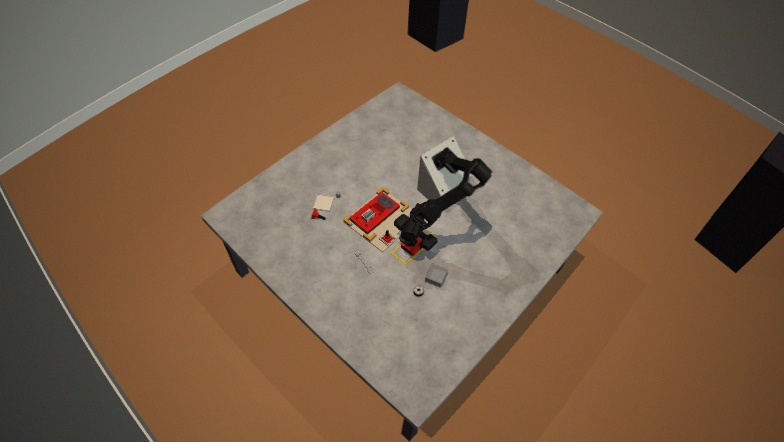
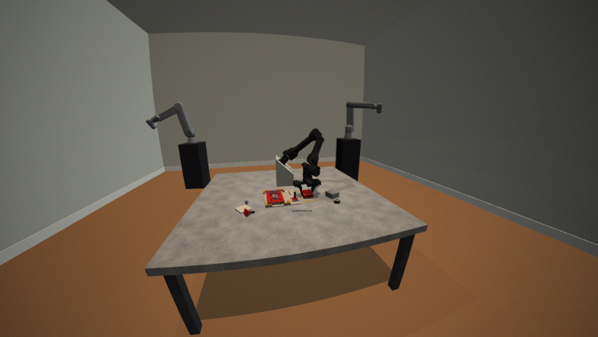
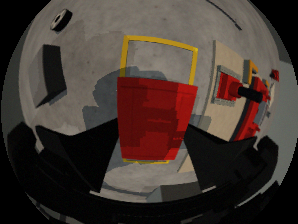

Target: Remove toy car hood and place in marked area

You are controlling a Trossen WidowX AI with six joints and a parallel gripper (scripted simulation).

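My gripper tip is 1 cm below the hood. From my gripper tip the other things lie so: thin metal rod (21 cm ahead, 7 cm to the right, 1 cm below).
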